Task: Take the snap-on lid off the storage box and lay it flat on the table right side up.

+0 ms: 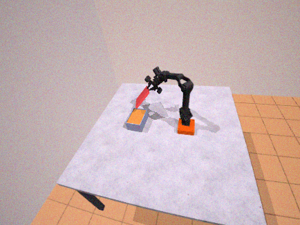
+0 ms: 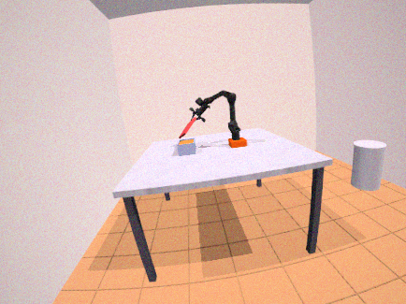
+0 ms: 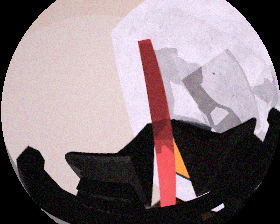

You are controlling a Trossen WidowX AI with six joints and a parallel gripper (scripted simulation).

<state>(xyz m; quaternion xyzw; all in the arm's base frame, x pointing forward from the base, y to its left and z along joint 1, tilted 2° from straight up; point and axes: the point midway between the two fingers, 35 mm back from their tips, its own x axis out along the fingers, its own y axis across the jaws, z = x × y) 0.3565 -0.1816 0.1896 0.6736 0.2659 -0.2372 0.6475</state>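
Right now the lid is 50 mm below my gripper tip, 50 mm ahead of it and 40 mm to the left of it. The rest, counted from my gripper tip: storage box: 220 mm to the left, 180 mm below, 50 mm ahead.
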